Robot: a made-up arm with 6 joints.
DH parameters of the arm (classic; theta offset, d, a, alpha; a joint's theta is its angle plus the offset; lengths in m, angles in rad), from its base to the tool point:
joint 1: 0 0.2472 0.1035 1.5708
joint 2: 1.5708 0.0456 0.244 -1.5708
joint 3: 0.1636 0 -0.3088 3.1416
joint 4: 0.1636 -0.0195 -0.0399 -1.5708
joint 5: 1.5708 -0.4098 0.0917 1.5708
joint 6: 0.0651 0 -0.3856 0
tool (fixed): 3.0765 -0.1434 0 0
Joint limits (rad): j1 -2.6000..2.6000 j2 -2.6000..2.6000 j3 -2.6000..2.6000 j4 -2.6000..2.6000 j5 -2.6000..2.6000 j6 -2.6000..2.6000
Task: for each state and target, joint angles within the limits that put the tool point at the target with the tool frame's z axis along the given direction. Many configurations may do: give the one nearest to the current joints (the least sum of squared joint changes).
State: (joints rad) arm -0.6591 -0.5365 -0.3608 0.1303 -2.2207 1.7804
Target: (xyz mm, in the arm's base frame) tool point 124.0 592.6 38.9 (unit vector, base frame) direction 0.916 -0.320 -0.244
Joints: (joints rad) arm -0.2294 -0.0038 0.2844 -0.1218 -1.8353 1.6778
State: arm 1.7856 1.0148 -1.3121 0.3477 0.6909 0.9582
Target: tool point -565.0 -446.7 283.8 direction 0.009 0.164 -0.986
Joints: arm 1.7241 1.7835 -0.6061 -0.0200 1.5094 0.8395
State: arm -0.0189 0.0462 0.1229 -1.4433 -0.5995 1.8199
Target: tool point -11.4 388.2 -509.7 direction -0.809 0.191 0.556
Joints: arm 0.6283 0.5832 -0.0340 -0.7244 0.1469 2.1570
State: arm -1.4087 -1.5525 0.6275 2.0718 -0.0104 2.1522
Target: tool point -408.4 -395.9 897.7 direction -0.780 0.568 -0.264
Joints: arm -1.6895 -1.0544 0.1952 2.3368 0.0033 2.3494
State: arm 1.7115 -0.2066 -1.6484 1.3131 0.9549 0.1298
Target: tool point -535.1 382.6 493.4 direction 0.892 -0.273 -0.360
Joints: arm 2.4609 -0.7002 -2.2617 0.4828 0.4440 -0.5682
